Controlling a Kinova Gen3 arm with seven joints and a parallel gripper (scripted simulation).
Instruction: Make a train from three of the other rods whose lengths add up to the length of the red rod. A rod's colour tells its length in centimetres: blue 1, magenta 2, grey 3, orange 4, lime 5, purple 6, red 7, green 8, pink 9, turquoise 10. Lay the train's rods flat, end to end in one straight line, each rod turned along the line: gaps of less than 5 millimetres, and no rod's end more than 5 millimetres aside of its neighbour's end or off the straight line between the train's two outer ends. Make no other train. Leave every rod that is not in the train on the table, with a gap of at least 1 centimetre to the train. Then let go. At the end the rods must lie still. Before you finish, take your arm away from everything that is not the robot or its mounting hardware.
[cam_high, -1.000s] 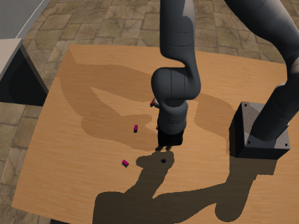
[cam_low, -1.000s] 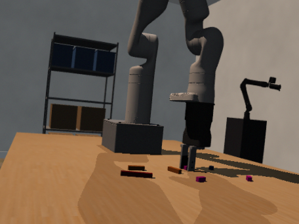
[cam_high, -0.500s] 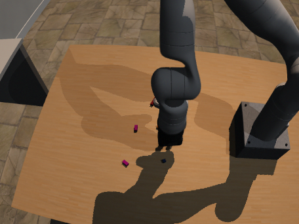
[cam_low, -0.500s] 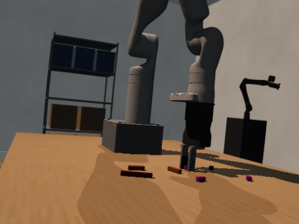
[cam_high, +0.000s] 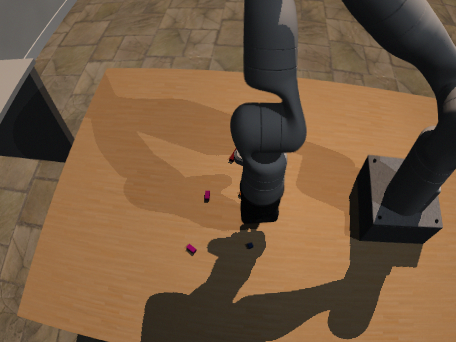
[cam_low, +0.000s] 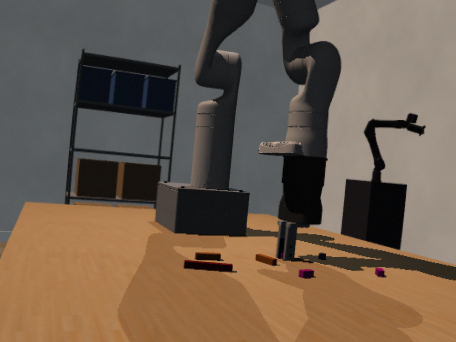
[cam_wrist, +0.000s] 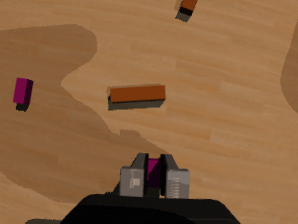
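My gripper is now 8 cm to the right of the blue rod and 1 cm above it. From my hand the other things lie so: red rod 8 cm ahead, 16 cm to the right, 1 cm below.
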